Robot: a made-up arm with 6 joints.
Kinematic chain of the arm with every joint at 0, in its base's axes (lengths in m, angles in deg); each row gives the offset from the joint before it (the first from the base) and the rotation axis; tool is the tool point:
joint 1: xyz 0 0 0.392 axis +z
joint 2: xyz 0 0 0 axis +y
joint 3: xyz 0 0 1.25 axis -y
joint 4: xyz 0 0 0 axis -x
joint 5: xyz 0.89 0 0 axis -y
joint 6: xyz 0 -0.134 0 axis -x
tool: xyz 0 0 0
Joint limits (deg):
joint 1: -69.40..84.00
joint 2: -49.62..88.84
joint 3: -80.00..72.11
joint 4: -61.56..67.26
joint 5: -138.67..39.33
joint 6: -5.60..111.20
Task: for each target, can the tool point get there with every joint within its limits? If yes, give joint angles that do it. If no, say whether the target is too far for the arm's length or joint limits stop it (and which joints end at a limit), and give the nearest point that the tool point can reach.
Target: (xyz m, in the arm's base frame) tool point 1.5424 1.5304 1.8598
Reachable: no: too far | nearest point 1.2595 1.2497 1.5906 | short by 0.481 m
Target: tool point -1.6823 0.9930 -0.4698
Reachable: no: joint limits stop it (at a limit: joint 1, joint 2, joint 4) | nearest point 0.1406 0.8418 -0.3884 | short by 1.831 m
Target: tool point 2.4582 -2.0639 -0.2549
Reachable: no: too far | nearest point 1.6085 -1.3505 0.1257 | short by 1.173 m
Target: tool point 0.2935 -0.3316 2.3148
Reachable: yes | joints -31.68 -6.87 40.52 17.15 -31.12 94.85
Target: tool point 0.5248 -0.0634 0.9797
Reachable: yes | joints 6.88 -3.95 -48.71 -20.08 -117.82 70.19
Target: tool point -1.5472 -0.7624 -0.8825
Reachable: no: joint limits stop it (at a limit: joint 1, joint 2) | nearest point 0.1141 -0.6844 -0.2671 | short by 1.773 m
